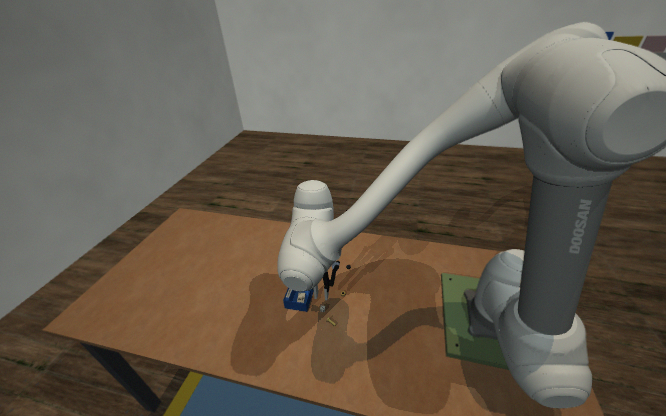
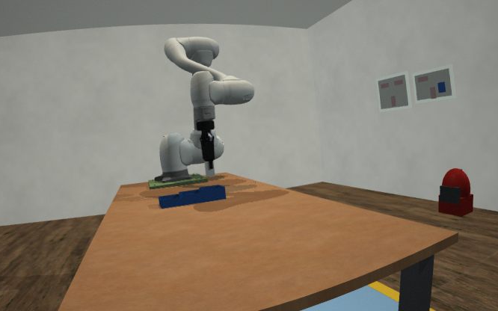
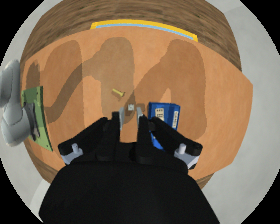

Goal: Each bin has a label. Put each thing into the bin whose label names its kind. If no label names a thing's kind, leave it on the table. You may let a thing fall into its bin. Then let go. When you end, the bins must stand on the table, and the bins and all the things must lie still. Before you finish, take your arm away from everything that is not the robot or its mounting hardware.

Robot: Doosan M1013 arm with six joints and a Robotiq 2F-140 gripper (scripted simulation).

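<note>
The white flat part is 100 mm below my hand, 90 mm ahead of it and 20 mm to the right of it. Also, from my hand: brass bolt (100 mm below, 40 mm to the left, 40 mm behind); then long blue bin (100 mm to the right, 100 mm ahead, 90 mm below); then brass nut (110 mm below, 80 mm to the right, 50 mm behind).
</note>
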